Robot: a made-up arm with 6 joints.
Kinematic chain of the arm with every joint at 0, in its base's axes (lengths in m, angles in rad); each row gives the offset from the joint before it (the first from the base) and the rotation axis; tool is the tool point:
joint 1: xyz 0 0 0.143 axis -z
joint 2: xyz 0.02 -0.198 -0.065 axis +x
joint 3: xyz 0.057 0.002 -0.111 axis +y
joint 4: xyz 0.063 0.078 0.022 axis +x
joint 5: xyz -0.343 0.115 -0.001 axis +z
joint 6: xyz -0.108 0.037 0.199 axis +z
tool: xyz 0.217 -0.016 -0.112
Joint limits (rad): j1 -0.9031..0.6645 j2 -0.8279..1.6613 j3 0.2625..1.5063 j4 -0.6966..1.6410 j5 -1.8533..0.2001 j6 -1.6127..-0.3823
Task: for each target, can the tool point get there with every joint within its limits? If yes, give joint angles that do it. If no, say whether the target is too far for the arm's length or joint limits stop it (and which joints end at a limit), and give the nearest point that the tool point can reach.
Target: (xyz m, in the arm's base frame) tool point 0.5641 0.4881 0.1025
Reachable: no: joint limits stop it (at a limit: joint 2, joint 3, joint 5, joint 6) | nearest point 0.2972 0.2571 0.1472 | short by 0.356 m
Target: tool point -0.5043 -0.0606 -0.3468
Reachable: no: joint limits stop it (at a limit: joint 2, joint 3, joint 4, joint 6) | nearest point -0.3608 -0.0434 -0.2389 | short by 0.180 m
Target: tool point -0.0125 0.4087 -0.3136
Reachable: no: joint limits stop it (at a limit: joint 1, joint 2, joint 5, joint 6) | nearest point -0.1206 0.2838 -0.1261 | short by 0.250 m
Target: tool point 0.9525 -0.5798 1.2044
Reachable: no: too far | nearest point 0.4426 -0.2694 0.4627 | short by 0.952 m
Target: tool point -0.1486 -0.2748 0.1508
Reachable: yes | joints 0.4195 1.0087 0.9578 0.9714 -0.1246 -0.7691
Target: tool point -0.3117 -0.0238 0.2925
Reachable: yes | joints 0.4782 0.6379 0.4597 -0.3973 -1.0253 -1.0545
